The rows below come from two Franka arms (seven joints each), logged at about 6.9 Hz.
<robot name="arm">
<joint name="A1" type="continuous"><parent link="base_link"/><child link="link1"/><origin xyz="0 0 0.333" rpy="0 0 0"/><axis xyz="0 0 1"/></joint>
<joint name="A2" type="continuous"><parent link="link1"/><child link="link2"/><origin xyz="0 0 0" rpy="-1.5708 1.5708 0"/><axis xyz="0 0 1"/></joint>
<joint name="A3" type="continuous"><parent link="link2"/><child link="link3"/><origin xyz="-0.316 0 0" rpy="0 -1.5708 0"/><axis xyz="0 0 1"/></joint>
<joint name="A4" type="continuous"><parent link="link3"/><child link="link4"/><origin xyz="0 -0.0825 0" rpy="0 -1.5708 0"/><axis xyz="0 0 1"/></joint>
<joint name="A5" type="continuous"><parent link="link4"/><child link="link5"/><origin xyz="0.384 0.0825 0" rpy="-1.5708 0 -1.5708"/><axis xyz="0 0 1"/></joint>
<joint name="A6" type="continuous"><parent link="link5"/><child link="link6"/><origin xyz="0 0 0" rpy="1.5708 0 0"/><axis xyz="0 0 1"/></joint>
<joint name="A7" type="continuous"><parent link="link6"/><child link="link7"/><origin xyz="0.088 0 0" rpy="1.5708 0 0"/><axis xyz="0 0 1"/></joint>
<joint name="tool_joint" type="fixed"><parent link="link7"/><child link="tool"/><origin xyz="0 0 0.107" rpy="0 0 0"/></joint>
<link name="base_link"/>
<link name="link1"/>
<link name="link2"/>
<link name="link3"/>
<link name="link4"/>
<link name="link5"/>
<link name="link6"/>
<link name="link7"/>
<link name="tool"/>
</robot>
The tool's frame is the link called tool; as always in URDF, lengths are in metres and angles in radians. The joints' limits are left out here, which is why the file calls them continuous.
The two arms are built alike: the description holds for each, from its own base.
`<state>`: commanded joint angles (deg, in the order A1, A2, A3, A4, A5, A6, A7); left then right.
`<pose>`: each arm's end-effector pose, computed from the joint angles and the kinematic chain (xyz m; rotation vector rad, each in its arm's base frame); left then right.
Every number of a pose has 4 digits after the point. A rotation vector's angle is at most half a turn.
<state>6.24 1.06 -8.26 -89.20 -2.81 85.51 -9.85 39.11 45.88 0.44 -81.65 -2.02 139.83 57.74</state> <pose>0.5510 -0.0242 0.6145 3.0888 0.2084 -0.1357 0.5775 0.4752 0.2395 -2.9521 0.4400 -0.2353</pose>
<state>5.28 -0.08 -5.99 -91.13 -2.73 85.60 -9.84 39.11 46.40 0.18 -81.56 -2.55 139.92 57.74</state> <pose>0.5448 -0.0122 0.6098 3.0896 0.2445 -0.1537 0.5789 0.4729 0.2336 -2.9636 0.4360 -0.2416</pose>
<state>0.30 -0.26 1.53 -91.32 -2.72 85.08 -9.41 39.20 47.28 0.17 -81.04 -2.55 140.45 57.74</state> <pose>0.5428 0.0120 0.6093 3.0819 0.3008 -0.1663 0.5794 0.4748 0.2273 -2.9613 0.4332 -0.2440</pose>
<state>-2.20 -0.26 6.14 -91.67 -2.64 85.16 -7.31 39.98 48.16 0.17 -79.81 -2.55 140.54 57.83</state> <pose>0.5419 0.0322 0.6066 3.0789 0.3011 -0.1710 0.5760 0.4852 0.2258 -2.9565 0.4145 -0.2495</pose>
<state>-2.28 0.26 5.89 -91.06 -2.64 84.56 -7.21 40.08 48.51 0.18 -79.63 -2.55 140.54 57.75</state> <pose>0.5438 0.0289 0.6058 3.0807 0.2892 -0.1848 0.5752 0.4864 0.2227 -2.9595 0.4099 -0.2465</pose>
